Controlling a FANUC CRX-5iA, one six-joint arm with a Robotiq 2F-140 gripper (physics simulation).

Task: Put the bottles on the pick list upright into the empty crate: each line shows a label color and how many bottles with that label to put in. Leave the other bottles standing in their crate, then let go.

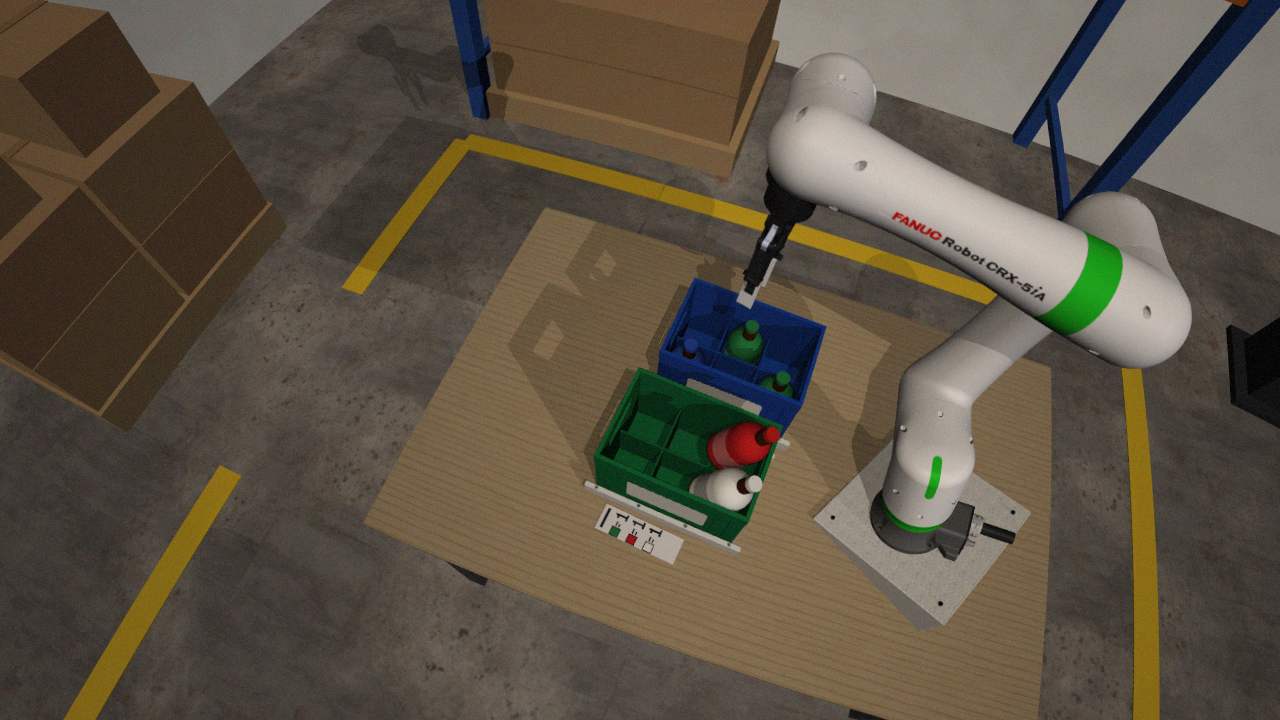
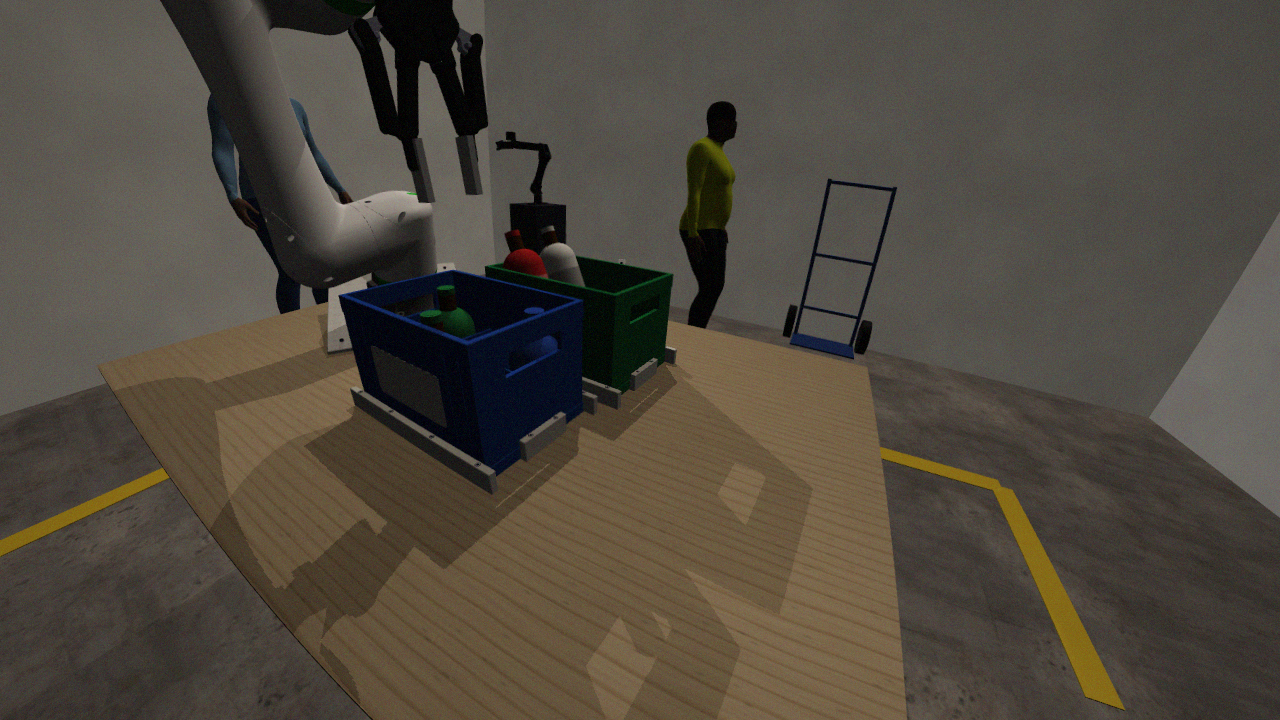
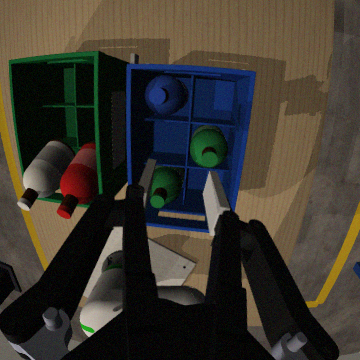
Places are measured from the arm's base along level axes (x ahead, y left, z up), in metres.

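Pixels of known places: gripper, fingertip midpoint: [image 1: 751,292] [image 2: 451,198] [image 3: 179,177]; arm's base at its link origin: [image 1: 909,518] [image 2: 411,301].
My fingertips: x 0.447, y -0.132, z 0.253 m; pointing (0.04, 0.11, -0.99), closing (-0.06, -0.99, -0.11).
Ahead of a thing's pixels: the offset from my fingertips to its top centre. Level surfaces: height alone.
My gripper [image 1: 747,297] [image 2: 450,171] [image 3: 179,177] is partly open and empty, above the blue crate @[0.005 m left, 0.018 m back, 0.125 m down] [image 1: 783,413] [image 2: 537,402] [image 3: 129,110]. This holds a green bottle @[0.036 m right, 0.017 m back, 0.137 m down] [image 1: 744,344] [image 2: 454,322] [image 3: 208,145] in a middle compartment, another green bottle @[0.041 m left, 0.112 m back, 0.137 m down] [image 1: 776,388] [image 3: 165,185] at the robot end and a blue bottle @[0.061 m left, 0.068 m ahead, 0.137 m down] [image 1: 689,351] [image 3: 165,95] at the far end. The green crate @[0.240 m left, 0.016 m back, 0.125 m down] [image 1: 726,523] [image 2: 617,331] [image 3: 99,100] holds a red bottle @[0.191 m left, 0.102 m back, 0.064 m down] [image 1: 738,445] [image 2: 524,262] [image 3: 79,177] and a white bottle @[0.282 m left, 0.109 m back, 0.065 m down] [image 1: 723,488] [image 2: 561,263] [image 3: 47,170], both leaning over its robot-end wall. The pick list @[0.381 m left, 0.000 m ahead, 0.298 m down] [image 1: 640,533] shows green 1, red 1, white 1.
The crates stand side by side on the wooden table @[0.300 m down] [image 1: 501,394] [image 2: 716,402], between low grey rails @[0.093 m right, 0.009 m back, 0.270 m down] [image 2: 420,438]. The robot's base plate [image 1: 850,519] is beyond their robot-side ends. A person in yellow [image 2: 708,188] and a blue hand truck [image 2: 832,257] are behind the table.
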